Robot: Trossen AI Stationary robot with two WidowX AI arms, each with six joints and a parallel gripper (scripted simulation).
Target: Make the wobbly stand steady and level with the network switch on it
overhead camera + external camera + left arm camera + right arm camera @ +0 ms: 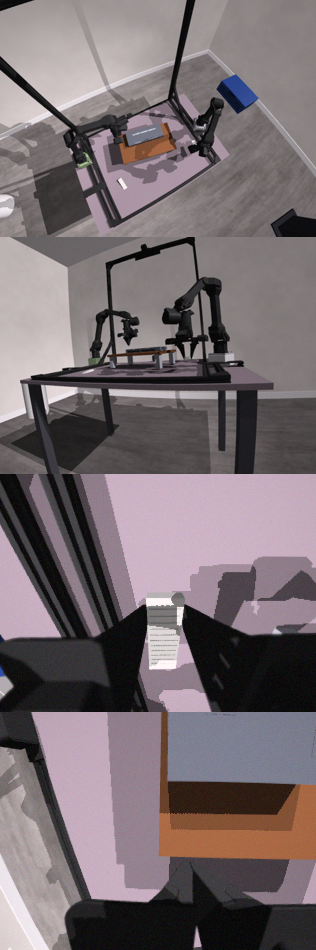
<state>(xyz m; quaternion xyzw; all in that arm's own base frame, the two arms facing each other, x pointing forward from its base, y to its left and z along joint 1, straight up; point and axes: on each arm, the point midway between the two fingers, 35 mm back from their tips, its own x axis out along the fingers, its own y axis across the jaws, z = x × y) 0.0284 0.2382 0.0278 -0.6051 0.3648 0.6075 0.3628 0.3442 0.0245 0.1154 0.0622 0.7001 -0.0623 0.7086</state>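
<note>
The white wedge is 30 mm below my left hand and 30 mm behind it. The rest, counted from my left hand: stand: 380 mm to the right, 170 mm behind, 50 mm below; then grey network switch: 370 mm to the right, 230 mm behind, 20 mm above.
</note>
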